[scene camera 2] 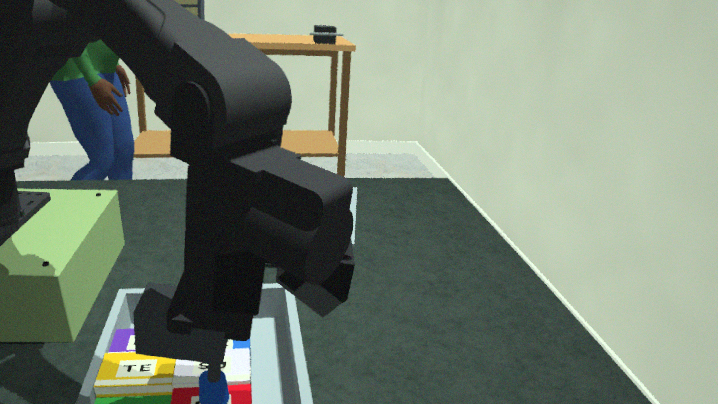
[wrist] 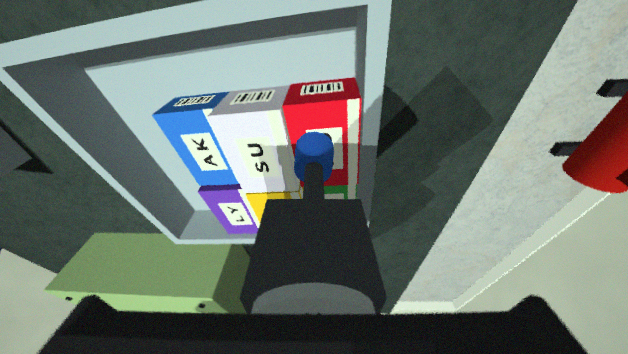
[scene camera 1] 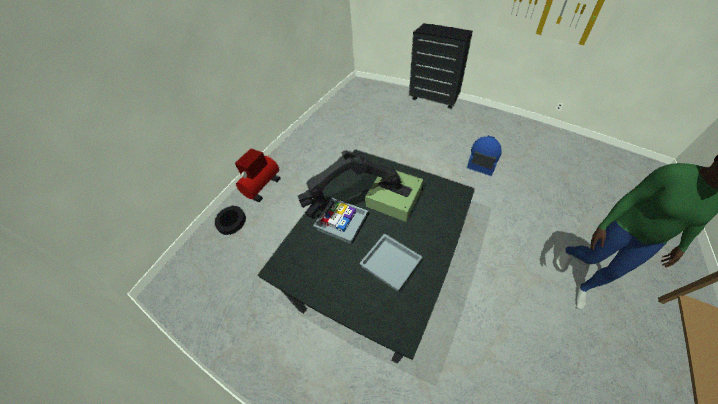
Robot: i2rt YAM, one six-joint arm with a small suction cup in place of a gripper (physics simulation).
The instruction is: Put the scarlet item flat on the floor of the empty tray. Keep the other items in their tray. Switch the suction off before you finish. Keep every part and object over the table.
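Frame: origin at the arm's base, x back, y left, z down, level; centimetres.
Seen in the pictures: hand, its tool point: (wrist: 313,144) (scene camera 1: 328,217); arm's base, origin of its link: (scene camera 2: 0,224) (scene camera 1: 394,187).
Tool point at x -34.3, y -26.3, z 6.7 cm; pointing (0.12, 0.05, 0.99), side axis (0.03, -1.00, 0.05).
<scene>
Pixels of each thing's top centre, then the offset from my tool point to it.
- scarlet box, centre of its top: (wrist: 326,150) (scene camera 1: 327,215) dz -0.9, dx +0.0, dy -1.0 cm
- white SU box, centre of its top: (wrist: 258,158) (scene camera 2: 212,365) (scene camera 1: 334,218) dz -1.3, dx +0.5, dy +4.3 cm
- item tray, centre of its top: (wrist: 228,176) (scene camera 2: 199,345) (scene camera 1: 340,218) dz -1.4, dx +2.4, dy +7.4 cm
- empty tray, centre of its top: (scene camera 1: 391,260) dz -1.4, dx -7.4, dy +45.3 cm
- Blue AK, centre of its top: (wrist: 205,153) (scene camera 1: 342,222) dz -0.1, dx +1.0, dy +9.5 cm
- purple LY, centre of its top: (wrist: 236,214) (scene camera 2: 145,341) (scene camera 1: 348,211) dz -0.8, dx +8.8, dy +8.8 cm
- yellow TE, centre of its top: (wrist: 281,218) (scene camera 2: 136,367) (scene camera 1: 340,208) dz -1.5, dx +8.3, dy +3.5 cm
The scarlet box (scene camera 1: 325,220) (scene camera 2: 240,393) (wrist: 320,114) lies flat in the right column of its row in the wrist view, beside the white SU box (wrist: 250,150), inside the item tray (scene camera 1: 333,236) (scene camera 2: 273,346) (wrist: 225,67). My blue suction cup (scene camera 2: 213,387) (wrist: 314,157) is down on the scarlet box's top, over its label, with the suction on. The box does not look raised above its neighbours. The cup hides part of the label. The empty tray (scene camera 1: 391,262) stands apart on the table, and the arm hides most of it in the second scene view.
Blue AK (wrist: 192,145), purple LY (wrist: 225,202), yellow TE (scene camera 2: 112,369) and green (wrist: 336,191) boxes share the item tray. A pale green block (scene camera 1: 391,200) (scene camera 2: 90,261) (wrist: 145,265) stands under the arm's base. The table edge (wrist: 492,135) runs near the item tray's side. A person (scene camera 1: 657,211) stands off the table.
</scene>
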